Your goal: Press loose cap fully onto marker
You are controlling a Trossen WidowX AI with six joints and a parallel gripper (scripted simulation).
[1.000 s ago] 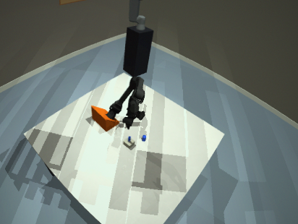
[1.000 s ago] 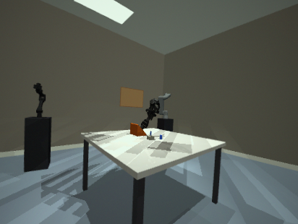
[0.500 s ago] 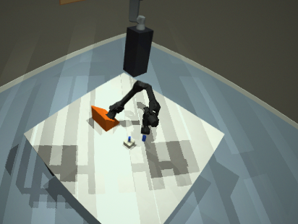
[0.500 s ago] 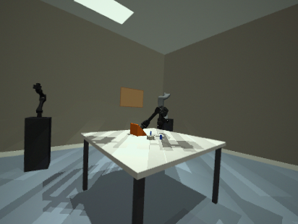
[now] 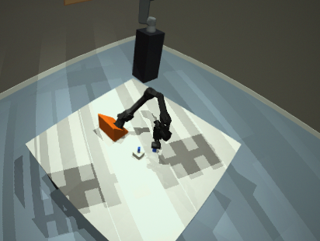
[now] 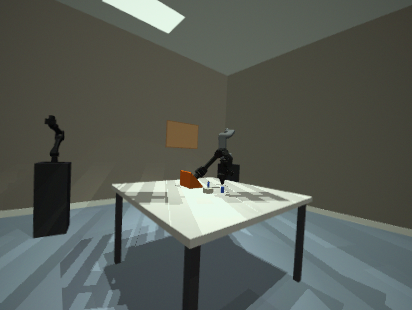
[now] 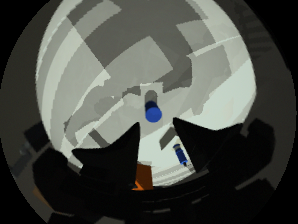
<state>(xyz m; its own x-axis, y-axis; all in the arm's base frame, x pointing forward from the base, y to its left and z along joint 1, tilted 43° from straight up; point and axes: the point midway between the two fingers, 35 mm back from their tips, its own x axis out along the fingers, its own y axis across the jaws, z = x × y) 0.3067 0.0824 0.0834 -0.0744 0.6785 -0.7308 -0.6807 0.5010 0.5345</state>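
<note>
Right now my gripper tip is 5 cm above the blue marker cap. From my gripper tip the other things lie so: holder block 12 cm to the right, 5 cm below, 4 cm behind.
</note>
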